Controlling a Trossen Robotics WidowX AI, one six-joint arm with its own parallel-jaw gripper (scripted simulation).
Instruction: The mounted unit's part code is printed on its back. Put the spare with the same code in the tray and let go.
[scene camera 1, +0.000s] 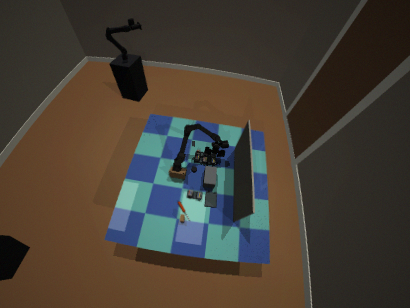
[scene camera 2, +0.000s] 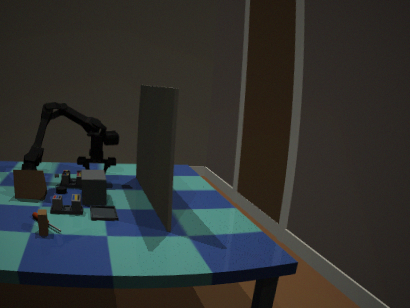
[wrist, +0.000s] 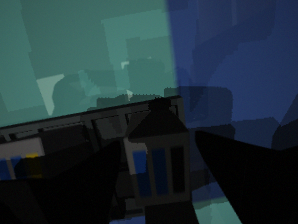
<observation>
same spot on tall grey panel: (scene camera 1: 244, 193) = (scene camera 2: 161, 131)
</observation>
